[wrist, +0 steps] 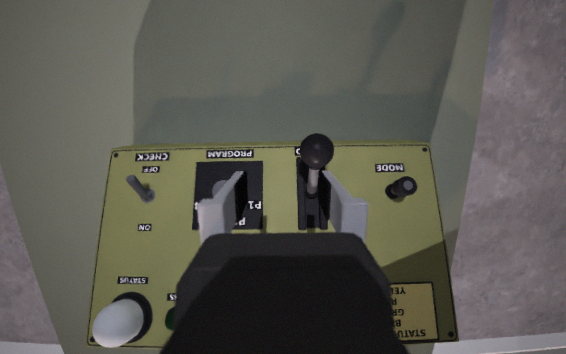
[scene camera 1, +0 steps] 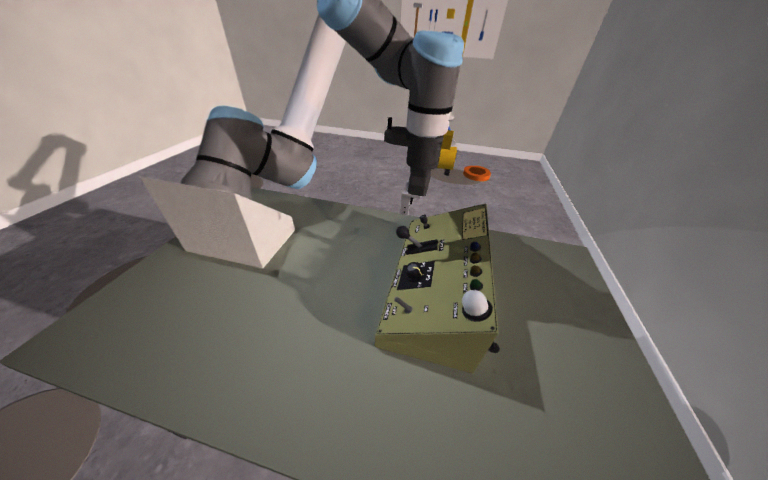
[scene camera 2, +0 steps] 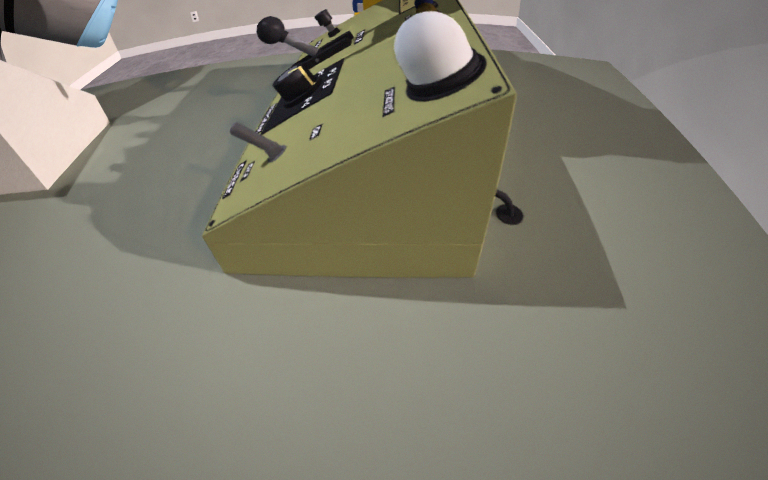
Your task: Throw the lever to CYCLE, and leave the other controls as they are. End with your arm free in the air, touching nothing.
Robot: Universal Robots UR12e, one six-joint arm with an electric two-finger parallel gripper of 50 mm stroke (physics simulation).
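Places are measured from the arm's base along level axes (x left, y back, z up), in centimetres.
Where they show: gripper, fingertip midpoint: [wrist: 282,185] [scene camera 1: 406,208]; arm's base at its link origin: [scene camera 1: 217,196].
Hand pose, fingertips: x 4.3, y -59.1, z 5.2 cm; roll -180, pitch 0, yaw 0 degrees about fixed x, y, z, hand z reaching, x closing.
Each offset is from my fingertips to the top centre of the thing. "*": to the spot under its first point.
The lever, with its black ball knob [scene camera 1: 402,232] [scene camera 2: 271,30] [wrist: 317,151], leans to the HOLD end of its slot, at the low front edge of the green control panel [scene camera 1: 441,316] [scene camera 2: 362,198] [wrist: 170,250]. The CYCLE label {* dy -11.6, dx +4.0, dz -13.6 cm} [scene camera 1: 441,245] is at the slot's other end; the gripper hides it in the wrist view. My gripper [scene camera 1: 406,204] [wrist: 282,185] is open and empty, above the panel. In the wrist view the lever's shaft shows beside the right finger's tip, outside the gap; touching or apart, I cannot tell. The gripper does not show in scene camera 2.
The PROGRAM knob {dy -5.2, dx -7.9, dz -12.7 cm} [scene camera 1: 414,271] [scene camera 2: 294,83] is partly behind the left finger in the wrist view. The CHECK toggle {dy -4.4, dx -19.9, dz -12.9 cm} [scene camera 1: 403,305] [scene camera 2: 257,141] [wrist: 140,188] leans to OFF. The MODE knob {dy -4.2, dx +16.1, dz -12.1 cm} [scene camera 1: 424,221] [scene camera 2: 324,21] [wrist: 402,186] stands beyond the lever. A white status dome {* dy -19.4, dx -22.6, dz -5.1 cm} [scene camera 1: 474,303] [scene camera 2: 433,48] [wrist: 117,322] sits at a corner.
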